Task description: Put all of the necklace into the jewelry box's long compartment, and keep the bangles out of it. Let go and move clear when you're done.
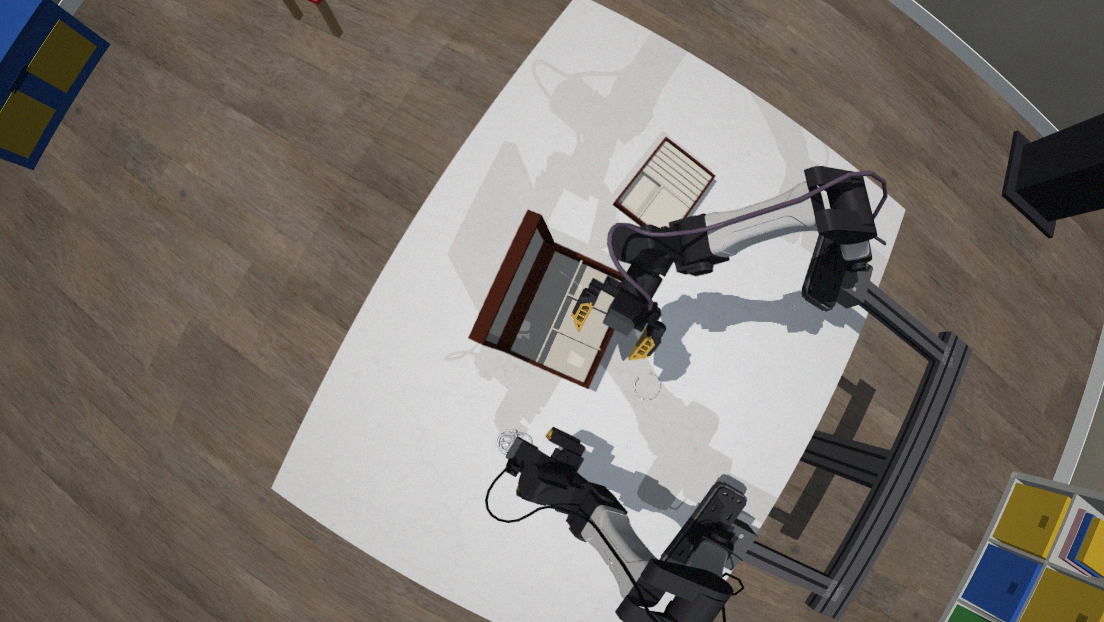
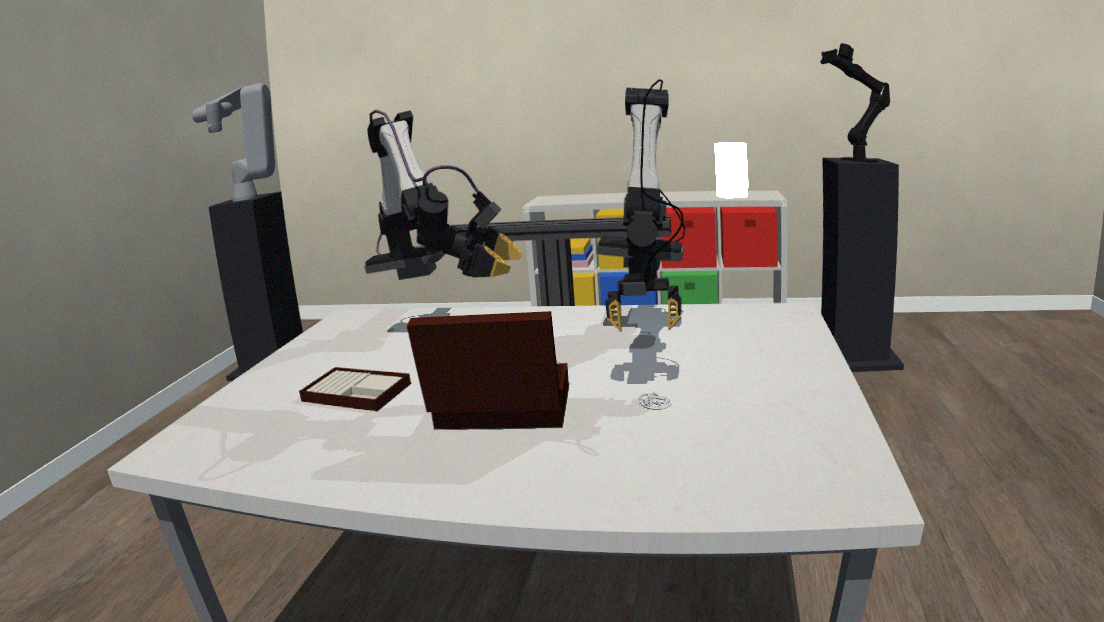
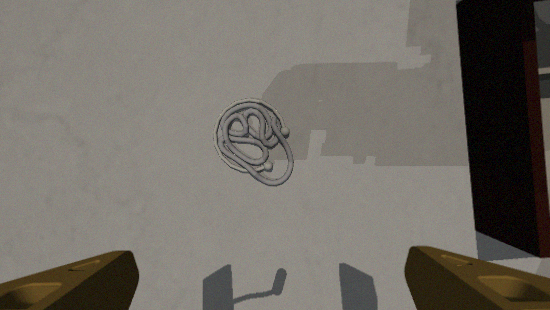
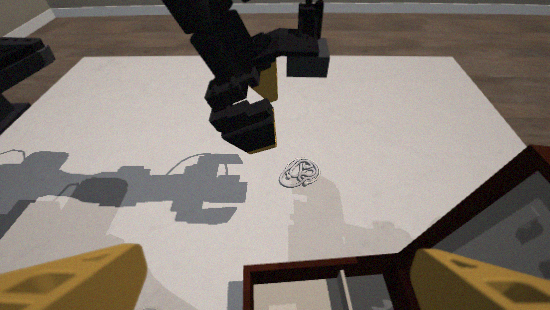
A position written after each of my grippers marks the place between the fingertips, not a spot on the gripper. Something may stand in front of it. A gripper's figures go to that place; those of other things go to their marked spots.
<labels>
My left gripper (image 1: 536, 457): 108 cm from the lens. A jewelry box (image 1: 528, 310): 119 cm from the lens. A shallow tray (image 1: 681, 178): 128 cm from the lens.
</labels>
